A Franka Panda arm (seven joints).
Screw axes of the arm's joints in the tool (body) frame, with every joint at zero. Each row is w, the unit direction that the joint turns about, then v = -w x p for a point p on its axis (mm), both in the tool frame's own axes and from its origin. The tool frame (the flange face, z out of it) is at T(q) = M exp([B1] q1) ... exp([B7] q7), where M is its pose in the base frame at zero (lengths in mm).
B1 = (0, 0, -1, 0.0, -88.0, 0.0)
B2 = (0, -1, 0, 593.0, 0.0, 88.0)
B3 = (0, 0, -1, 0.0, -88.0, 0.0)
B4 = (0, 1, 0, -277.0, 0.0, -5.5)
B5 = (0, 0, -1, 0.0, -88.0, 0.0)
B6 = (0, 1, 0, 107.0, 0.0, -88.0)
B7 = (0, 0, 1, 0.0, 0.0, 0.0)
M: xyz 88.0 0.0 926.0 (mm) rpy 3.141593 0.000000 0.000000 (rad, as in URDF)
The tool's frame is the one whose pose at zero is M.
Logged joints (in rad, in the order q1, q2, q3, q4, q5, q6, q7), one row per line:
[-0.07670, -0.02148, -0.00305, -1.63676, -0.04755, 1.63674, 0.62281]
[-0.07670, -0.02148, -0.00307, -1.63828, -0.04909, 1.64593, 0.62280]
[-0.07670, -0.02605, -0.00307, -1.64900, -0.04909, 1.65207, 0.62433]
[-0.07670, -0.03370, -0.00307, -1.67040, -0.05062, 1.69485, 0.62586]
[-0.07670, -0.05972, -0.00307, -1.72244, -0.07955, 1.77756, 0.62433]
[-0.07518, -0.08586, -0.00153, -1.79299, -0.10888, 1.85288, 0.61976]
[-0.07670, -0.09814, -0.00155, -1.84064, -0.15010, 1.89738, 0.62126]
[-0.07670, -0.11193, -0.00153, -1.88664, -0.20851, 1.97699, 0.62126]
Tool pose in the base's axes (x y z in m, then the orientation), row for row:
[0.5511, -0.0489, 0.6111, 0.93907, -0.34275, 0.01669, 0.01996]
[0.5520, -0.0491, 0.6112, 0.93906, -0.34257, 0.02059, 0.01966]
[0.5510, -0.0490, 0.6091, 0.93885, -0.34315, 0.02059, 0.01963]
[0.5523, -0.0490, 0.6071, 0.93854, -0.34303, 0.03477, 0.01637]
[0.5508, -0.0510, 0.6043, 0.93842, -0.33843, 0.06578, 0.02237]
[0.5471, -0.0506, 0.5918, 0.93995, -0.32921, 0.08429, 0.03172]
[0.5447, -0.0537, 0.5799, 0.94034, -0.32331, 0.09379, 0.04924]
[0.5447, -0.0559, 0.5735, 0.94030, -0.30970, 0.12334, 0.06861]
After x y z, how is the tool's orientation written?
As a quaternion, x y z w.
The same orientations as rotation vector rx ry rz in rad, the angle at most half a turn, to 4 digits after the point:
[2.9133, -1.0633, 0.0518]
[2.9138, -1.0630, 0.0639]
[2.9132, -1.0648, 0.0639]
[2.9182, -1.0666, 0.1081]
[2.9069, -1.0483, 0.2038]
[2.8948, -1.0139, 0.2596]
[2.8650, -0.9851, 0.2858]
[2.8316, -0.9326, 0.3714]

